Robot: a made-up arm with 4 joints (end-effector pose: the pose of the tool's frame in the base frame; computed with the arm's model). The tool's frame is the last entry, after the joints. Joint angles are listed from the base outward.
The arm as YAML. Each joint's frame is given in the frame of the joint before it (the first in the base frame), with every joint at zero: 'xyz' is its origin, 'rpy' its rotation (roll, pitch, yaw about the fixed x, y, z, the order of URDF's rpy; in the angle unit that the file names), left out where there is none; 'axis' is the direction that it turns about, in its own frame. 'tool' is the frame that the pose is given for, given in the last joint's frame.
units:
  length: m
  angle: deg
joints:
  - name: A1
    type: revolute
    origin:
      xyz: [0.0, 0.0, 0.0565]
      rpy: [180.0, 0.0, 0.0]
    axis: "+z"
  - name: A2
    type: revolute
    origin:
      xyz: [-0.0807, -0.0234, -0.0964]
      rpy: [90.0, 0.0, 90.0]
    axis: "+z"
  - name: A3
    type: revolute
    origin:
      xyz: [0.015, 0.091, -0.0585]
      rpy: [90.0, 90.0, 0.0]
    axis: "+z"
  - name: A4
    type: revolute
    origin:
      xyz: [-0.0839, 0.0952, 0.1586]
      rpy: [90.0, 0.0, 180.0]
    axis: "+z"
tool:
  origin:
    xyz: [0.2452, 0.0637, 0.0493]
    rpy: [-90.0, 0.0, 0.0]
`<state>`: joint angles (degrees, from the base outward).
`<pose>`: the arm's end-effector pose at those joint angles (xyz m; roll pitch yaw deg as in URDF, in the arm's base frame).
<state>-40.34 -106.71 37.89 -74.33</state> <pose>0.1675 -0.0174 0.1956 -130.43 -6.77 -37.26</pose>
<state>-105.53 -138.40 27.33 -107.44</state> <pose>0.0189 -0.0047 0.3650 -96.45 -53.59 -11.12</pose>
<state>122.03 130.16 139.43 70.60</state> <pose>-0.2104 0.2793 0.0712 -139.64 26.31 131.62</pose>
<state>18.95 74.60 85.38 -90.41</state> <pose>0.0893 0.2089 0.2201 4.63 15.81 71.08</pose>
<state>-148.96 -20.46 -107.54 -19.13</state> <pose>0.4448 0.0052 0.2995 6.05 -0.45 42.42</pose>
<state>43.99 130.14 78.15 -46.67</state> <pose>-0.0132 -0.1052 0.3853 57.02 -79.21 -2.84</pose>
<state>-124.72 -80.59 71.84 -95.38</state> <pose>0.0999 0.1141 0.0657 -162.04 4.29 33.04</pose>
